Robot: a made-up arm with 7 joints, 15 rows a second.
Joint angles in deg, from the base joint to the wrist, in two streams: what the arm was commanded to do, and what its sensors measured. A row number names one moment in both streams.
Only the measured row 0 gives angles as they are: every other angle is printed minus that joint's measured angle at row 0.
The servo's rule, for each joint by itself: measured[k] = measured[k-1] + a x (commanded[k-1-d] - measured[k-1]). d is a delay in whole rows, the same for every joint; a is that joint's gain. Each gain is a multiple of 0.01, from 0.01 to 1. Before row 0 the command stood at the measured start. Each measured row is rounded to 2 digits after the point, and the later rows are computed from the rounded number. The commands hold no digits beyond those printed.
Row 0, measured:
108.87 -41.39 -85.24 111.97 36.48 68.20 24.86
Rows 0 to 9, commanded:
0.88 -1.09 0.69 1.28 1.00 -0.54 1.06
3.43 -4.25 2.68 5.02 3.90 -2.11 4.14
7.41 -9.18 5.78 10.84 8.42 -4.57 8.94
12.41 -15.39 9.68 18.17 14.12 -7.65 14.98
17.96 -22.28 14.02 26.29 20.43 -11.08 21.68
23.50 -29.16 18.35 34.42 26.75 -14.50 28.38
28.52 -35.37 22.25 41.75 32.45 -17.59 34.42
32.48 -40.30 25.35 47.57 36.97 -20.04 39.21
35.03 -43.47 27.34 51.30 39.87 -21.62 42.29
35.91 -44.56 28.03 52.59 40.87 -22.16 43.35
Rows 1 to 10, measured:
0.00 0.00 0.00 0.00 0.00 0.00 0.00
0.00 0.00 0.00 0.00 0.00 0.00 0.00
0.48 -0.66 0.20 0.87 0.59 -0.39 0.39
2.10 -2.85 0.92 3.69 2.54 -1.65 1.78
5.02 -6.71 2.33 8.55 6.01 -3.78 4.43
9.08 -12.00 4.46 15.09 10.79 -6.61 8.33
13.96 -18.27 7.23 22.71 16.48 -9.87 13.27
19.21 -24.91 10.45 30.67 22.54 -13.25 18.86
24.33 -31.29 13.87 38.20 28.39 -16.42 24.62
28.81 -36.79 17.20 44.57 33.45 -19.06 30.02
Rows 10 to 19, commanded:
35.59 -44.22 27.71 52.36 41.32 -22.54 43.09
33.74 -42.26 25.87 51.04 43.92 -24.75 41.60
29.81 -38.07 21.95 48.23 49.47 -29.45 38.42
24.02 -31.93 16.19 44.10 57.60 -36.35 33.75
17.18 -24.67 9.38 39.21 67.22 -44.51 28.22
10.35 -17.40 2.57 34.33 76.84 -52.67 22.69
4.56 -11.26 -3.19 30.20 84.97 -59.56 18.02
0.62 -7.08 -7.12 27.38 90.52 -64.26 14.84
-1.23 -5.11 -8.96 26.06 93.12 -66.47 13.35
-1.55 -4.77 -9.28 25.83 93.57 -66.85 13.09
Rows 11 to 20, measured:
32.23 -40.86 20.14 49.15 37.24 -20.93 34.56
34.25 -43.12 22.43 51.49 39.38 -21.83 37.81
34.99 -43.79 23.96 52.08 40.52 -22.35 39.76
34.30 -42.86 24.51 51.37 42.53 -24.10 40.44
31.83 -39.94 23.77 49.23 46.62 -28.01 39.69
27.53 -35.05 21.57 45.74 53.10 -34.10 37.49
21.84 -28.72 18.03 41.30 61.43 -41.70 34.06
15.52 -21.81 13.55 36.56 70.52 -49.71 29.85
9.49 -15.37 8.70 32.24 79.05 -56.90 25.47
4.61 -10.31 4.11 28.94 85.82 -62.27 21.54

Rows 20 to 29, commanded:
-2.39 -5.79 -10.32 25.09 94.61 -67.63 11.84
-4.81 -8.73 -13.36 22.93 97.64 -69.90 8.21
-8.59 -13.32 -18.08 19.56 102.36 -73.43 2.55
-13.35 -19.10 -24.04 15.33 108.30 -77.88 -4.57
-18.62 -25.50 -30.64 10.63 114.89 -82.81 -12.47
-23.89 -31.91 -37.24 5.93 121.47 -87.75 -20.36
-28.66 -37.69 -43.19 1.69 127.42 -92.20 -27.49
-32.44 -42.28 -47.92 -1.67 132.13 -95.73 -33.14
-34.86 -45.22 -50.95 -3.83 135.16 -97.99 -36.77
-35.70 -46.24 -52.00 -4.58 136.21 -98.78 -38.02
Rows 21 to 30, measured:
1.40 -7.14 0.32 26.98 90.13 -65.34 18.51
-0.22 -5.69 -2.46 26.20 92.16 -66.44 16.50
-1.41 -5.75 -4.74 25.45 93.61 -67.31 14.78
-3.28 -7.57 -7.24 23.74 95.99 -69.20 12.35
-6.20 -11.08 -10.38 20.90 99.75 -72.29 8.72
-10.13 -15.97 -14.34 17.11 104.79 -76.37 3.80
-14.80 -21.78 -19.07 12.70 110.75 -81.07 -2.22
-19.80 -27.96 -24.34 8.10 117.07 -85.95 -8.93
-24.67 -33.90 -29.81 3.74 123.18 -90.51 -15.80
-28.94 -39.01 -35.06 0.06 128.46 -94.32 -22.22

